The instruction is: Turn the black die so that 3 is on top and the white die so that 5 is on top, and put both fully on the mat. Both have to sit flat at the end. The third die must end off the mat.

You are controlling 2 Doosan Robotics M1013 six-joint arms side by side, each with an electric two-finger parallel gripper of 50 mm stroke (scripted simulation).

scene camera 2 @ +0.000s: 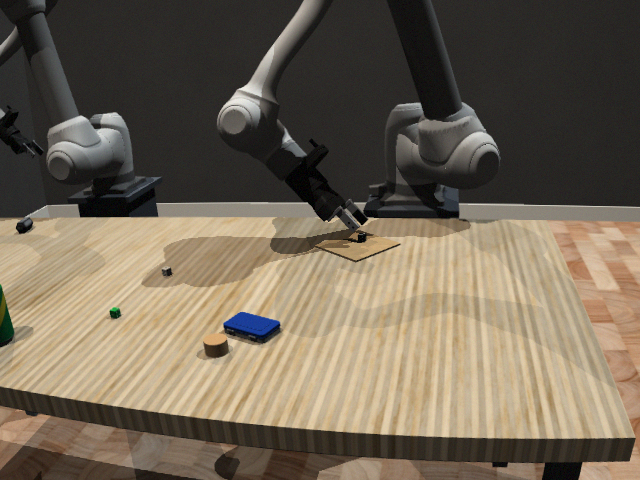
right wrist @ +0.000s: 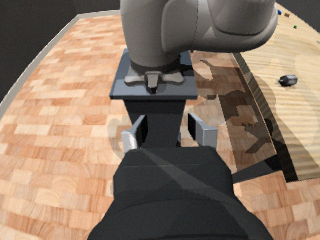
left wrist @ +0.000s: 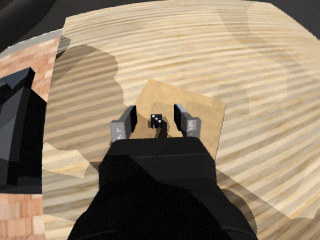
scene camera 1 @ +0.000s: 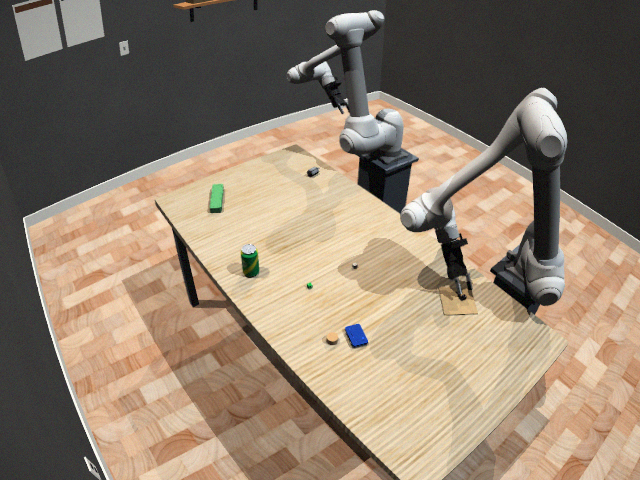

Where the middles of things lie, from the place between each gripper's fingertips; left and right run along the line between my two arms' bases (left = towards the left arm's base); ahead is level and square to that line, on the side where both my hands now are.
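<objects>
My left gripper (scene camera 2: 361, 225) 1 cm to the right of the tan mat (scene camera 2: 347, 246), 3 cm short of it, 5 cm above it. Blue case (scene camera 2: 255, 328), from my left hand: 46 cm ahead of it, 5 cm to the right of it, 4 cm below it.
My right hand 330 mm short of the tan mat, 1350 mm to the right of it, 160 mm above it.
</objects>
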